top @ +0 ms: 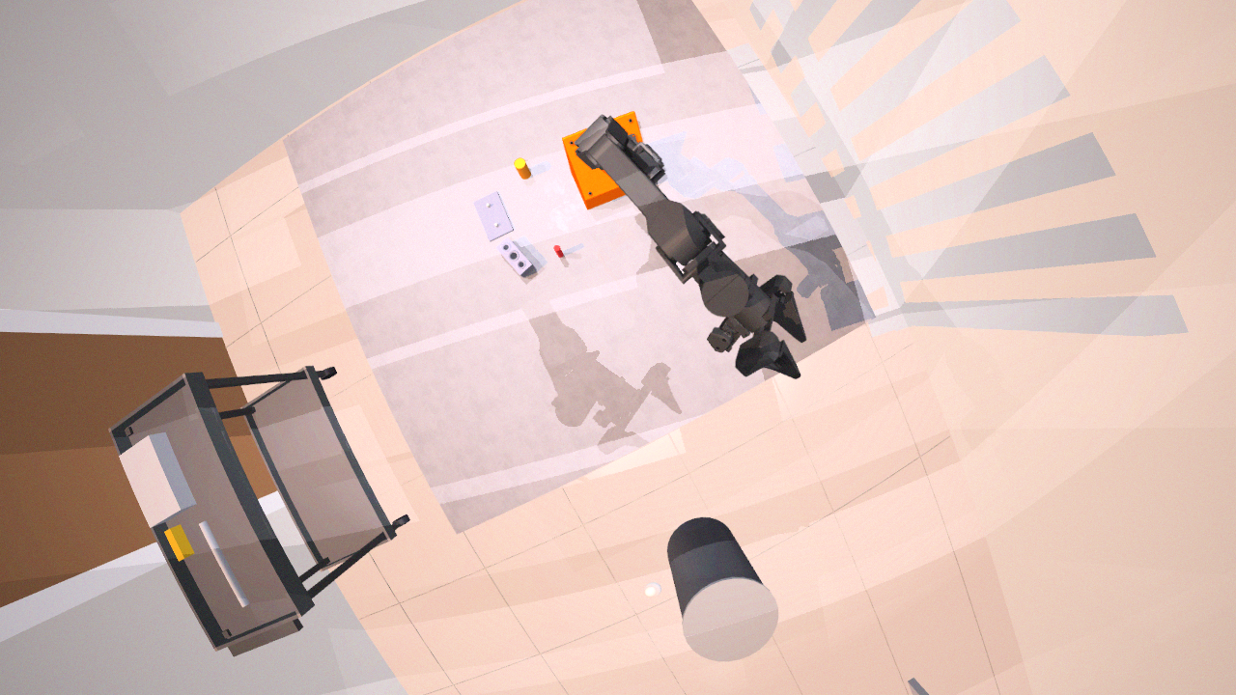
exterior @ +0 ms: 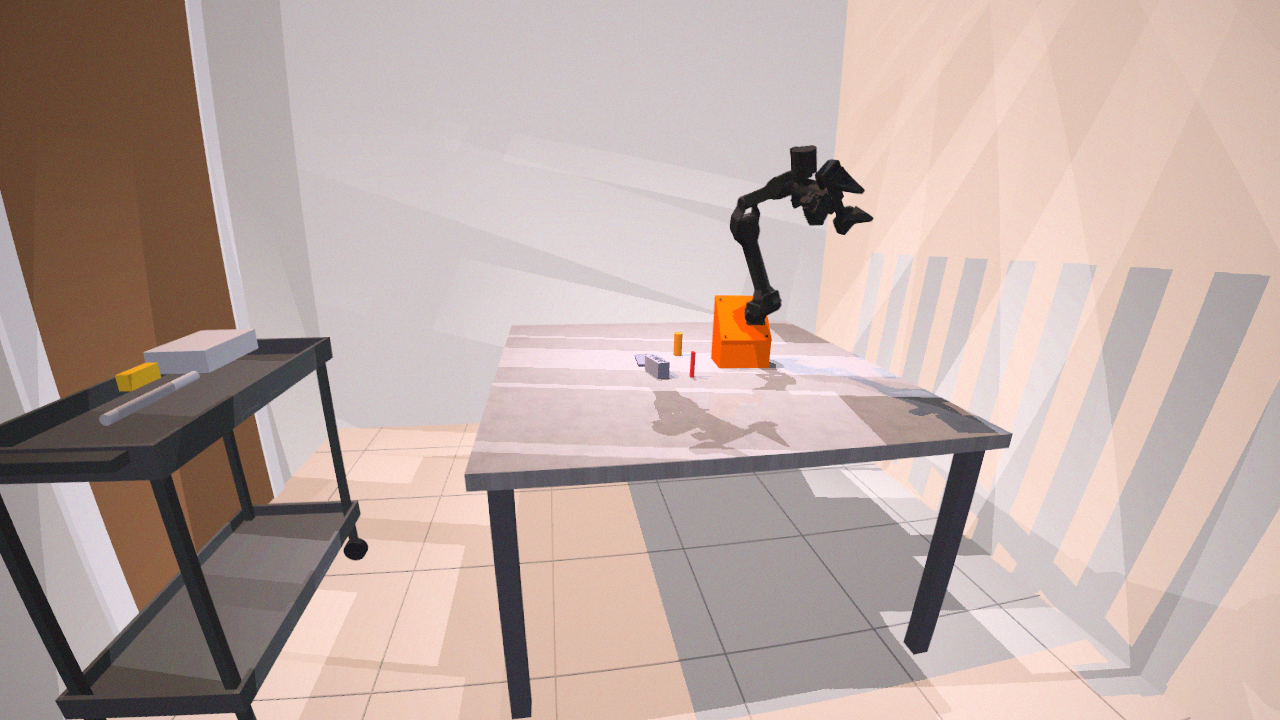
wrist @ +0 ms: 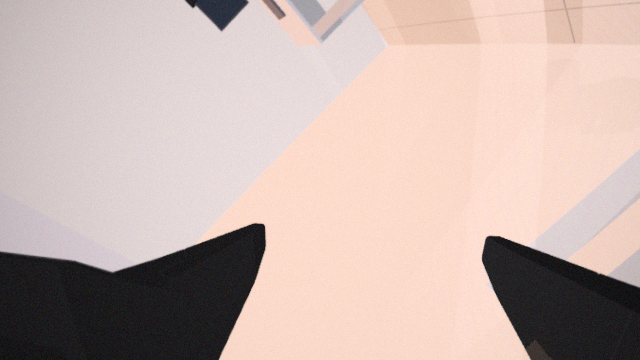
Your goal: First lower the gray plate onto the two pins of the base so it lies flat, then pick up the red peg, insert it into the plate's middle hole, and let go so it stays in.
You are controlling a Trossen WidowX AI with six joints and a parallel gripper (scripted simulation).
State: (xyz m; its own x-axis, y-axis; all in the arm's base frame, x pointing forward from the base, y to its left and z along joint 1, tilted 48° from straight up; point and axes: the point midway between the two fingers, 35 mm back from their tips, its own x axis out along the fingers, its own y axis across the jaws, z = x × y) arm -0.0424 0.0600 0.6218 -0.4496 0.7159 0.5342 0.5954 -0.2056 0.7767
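Now: gripper tip 40 cm short of the gray plate, 43 cm to the left of it and 49 cm above it. Also, from my gripper tip: orange cylinder (30 cm ahead, 64 cm to the right, 49 cm below); then red peg (29 cm ahead, 39 cm to the right, 49 cm below); then gray base (42 cm ahead, 56 cm to the right, 52 cm below).
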